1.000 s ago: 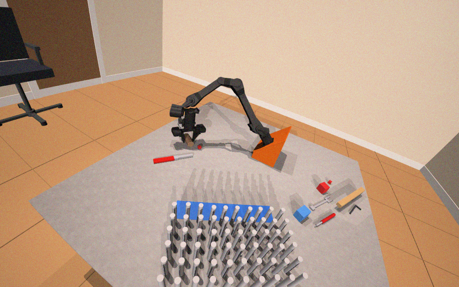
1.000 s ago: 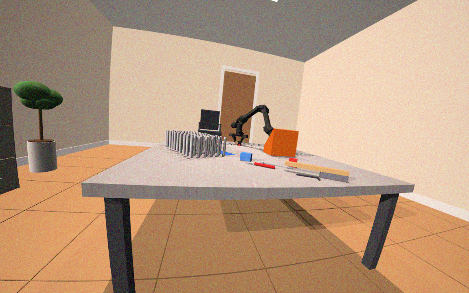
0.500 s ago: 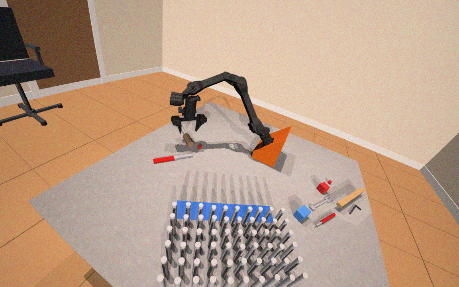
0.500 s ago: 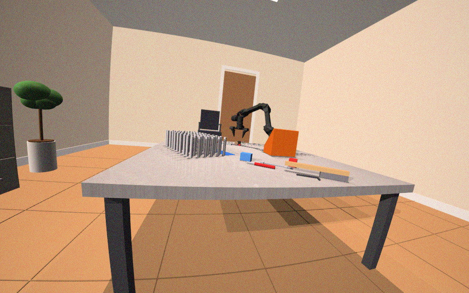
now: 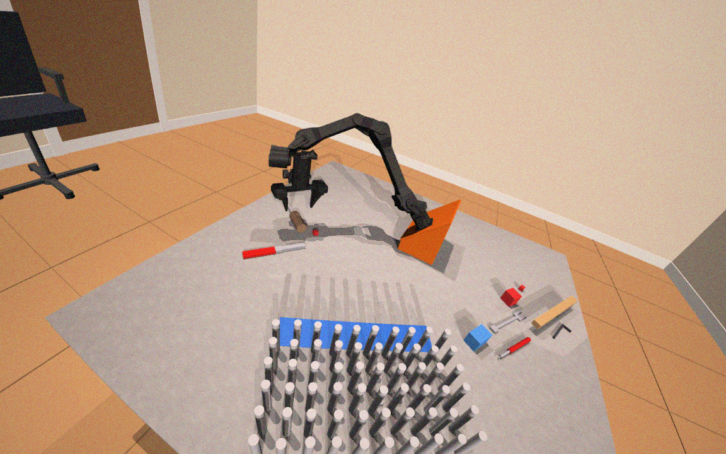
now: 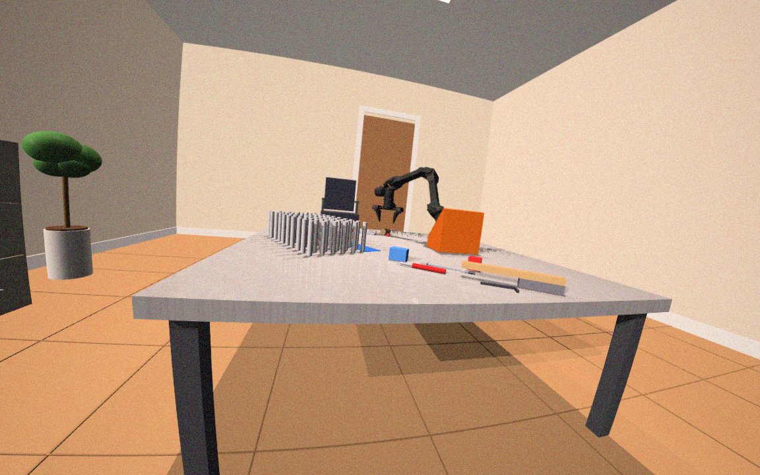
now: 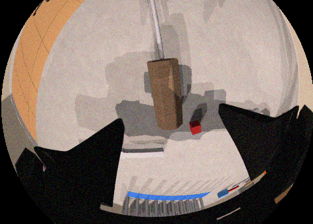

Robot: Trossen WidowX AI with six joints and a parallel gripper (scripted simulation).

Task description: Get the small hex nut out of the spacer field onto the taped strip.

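Now: the hook tool 70 mm behind my gripper tip, 80 mm to the right of it and 60 mm below it. From my gripper tip the other things lie so: blue cube: 210 mm ahead, 670 mm to the left, 50 mm below; then small wrench: 90 mm ahead, 780 mm to the left, 70 mm below; then blue taped strip: 330 mm ahead, 360 mm to the left, 70 mm below.
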